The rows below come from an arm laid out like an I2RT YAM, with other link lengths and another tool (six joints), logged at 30 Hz.
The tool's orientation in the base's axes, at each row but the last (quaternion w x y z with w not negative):
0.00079 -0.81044 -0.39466 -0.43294
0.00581 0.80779 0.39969 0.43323
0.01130 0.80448 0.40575 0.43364
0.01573 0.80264 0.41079 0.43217
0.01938 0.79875 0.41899 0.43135
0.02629 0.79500 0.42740 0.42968
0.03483 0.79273 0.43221 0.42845
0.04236 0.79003 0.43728 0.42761
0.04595 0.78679 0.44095 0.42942
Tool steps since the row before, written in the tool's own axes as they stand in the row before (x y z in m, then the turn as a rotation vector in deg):
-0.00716 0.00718 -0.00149 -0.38 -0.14 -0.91
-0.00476 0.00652 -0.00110 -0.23 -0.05 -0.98
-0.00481 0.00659 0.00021 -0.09 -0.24 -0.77
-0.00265 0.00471 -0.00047 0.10 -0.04 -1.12
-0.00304 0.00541 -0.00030 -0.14 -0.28 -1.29
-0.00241 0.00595 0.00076 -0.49 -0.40 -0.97
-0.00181 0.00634 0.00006 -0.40 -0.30 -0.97
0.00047 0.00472 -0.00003 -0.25 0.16 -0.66
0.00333 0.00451 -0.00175 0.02 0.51 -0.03
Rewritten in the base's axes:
0.00131 -0.01003 -0.00165 -0.85 -0.46 0.25
0.00195 -0.00790 -0.00030 -0.79 -0.45 0.43
0.00297 -0.00754 -0.00100 -0.73 -0.16 0.33
0.00194 -0.00506 0.00028 -0.79 -0.28 0.75
0.00248 -0.00569 0.00027 -1.13 -0.34 0.60
0.00381 -0.00521 0.00036 -1.08 -0.41 0.12
0.00373 -0.00523 0.00149 -0.99 -0.40 0.22
0.00319 -0.00257 0.00240 -0.43 -0.48 0.33
0.00250 -0.00083 0.00525 0.32 -0.30 0.26

